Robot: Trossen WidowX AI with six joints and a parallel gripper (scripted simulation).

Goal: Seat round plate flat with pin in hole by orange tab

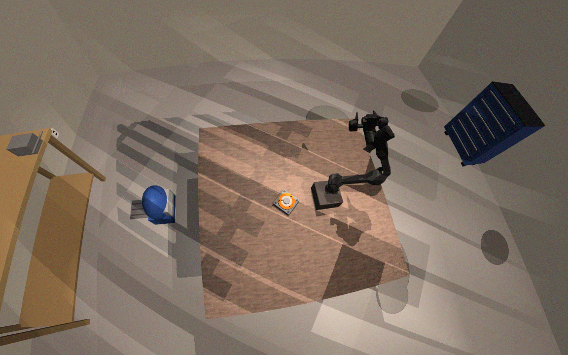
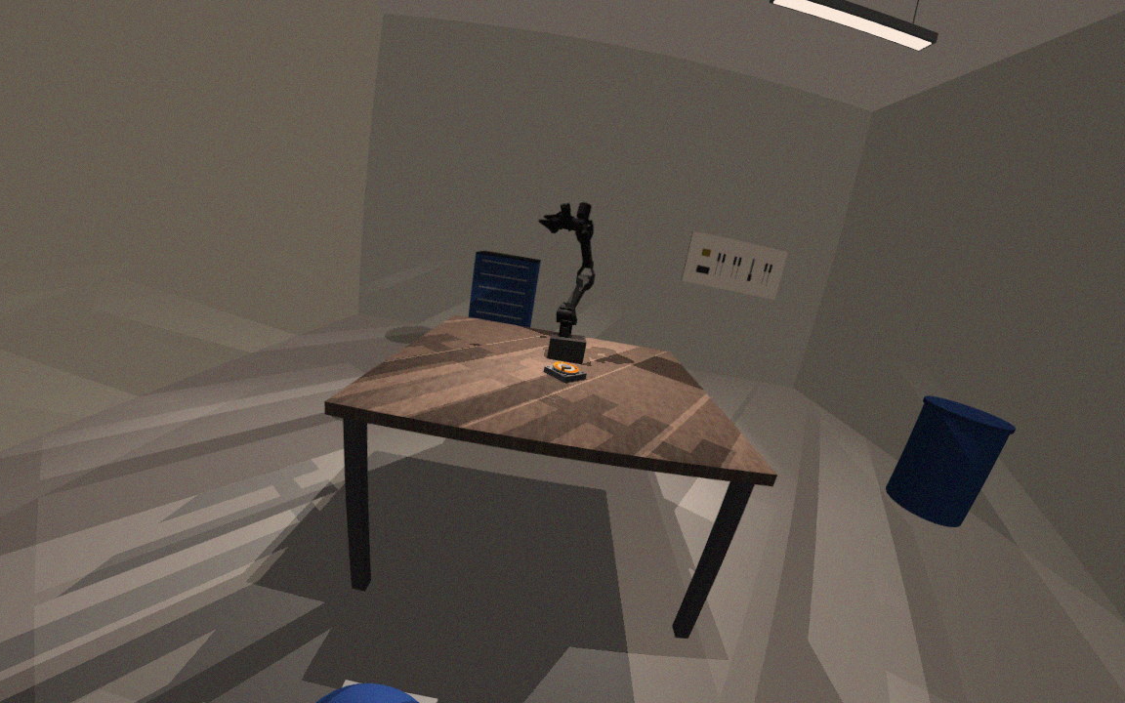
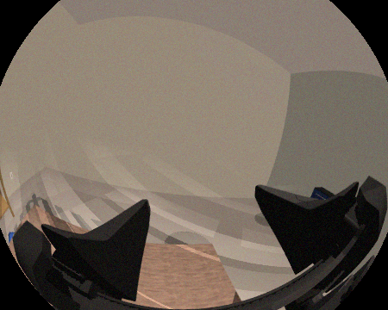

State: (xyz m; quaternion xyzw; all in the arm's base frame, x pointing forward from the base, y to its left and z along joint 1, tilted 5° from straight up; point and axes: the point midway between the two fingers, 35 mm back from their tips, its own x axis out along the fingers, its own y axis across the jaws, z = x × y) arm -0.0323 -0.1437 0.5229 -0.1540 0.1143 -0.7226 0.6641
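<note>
The round plate lies 570 mm below my gripper tip, 370 mm ahead of it and 250 mm to the left of it.
</note>
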